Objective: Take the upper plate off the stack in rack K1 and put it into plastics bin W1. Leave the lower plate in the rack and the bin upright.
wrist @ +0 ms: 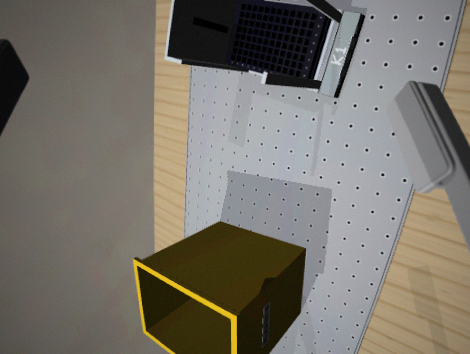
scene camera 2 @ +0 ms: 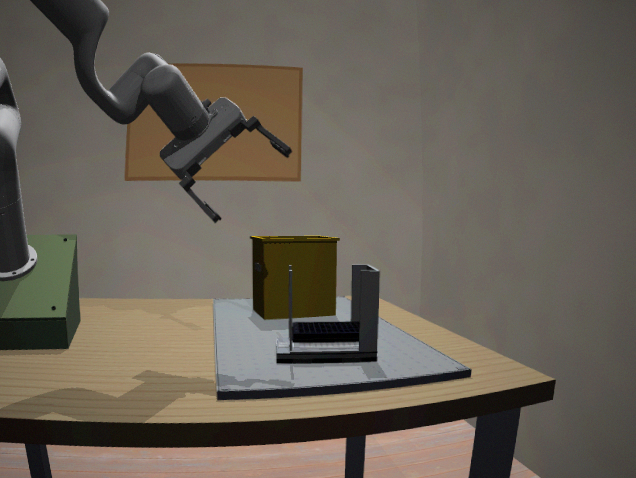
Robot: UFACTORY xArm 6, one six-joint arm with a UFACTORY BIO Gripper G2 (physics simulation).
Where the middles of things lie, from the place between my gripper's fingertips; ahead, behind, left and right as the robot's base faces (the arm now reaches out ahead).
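Scene:
The black plate [scene camera 2: 302,332] is 24 cm below my hand, 12 cm ahead of it and 6 cm to the right of it. And there's the yellow plastics bin W1 [scene camera 2: 313,259], which is 29 cm to the left of my hand, 19 cm below it and 15 cm ahead of it.

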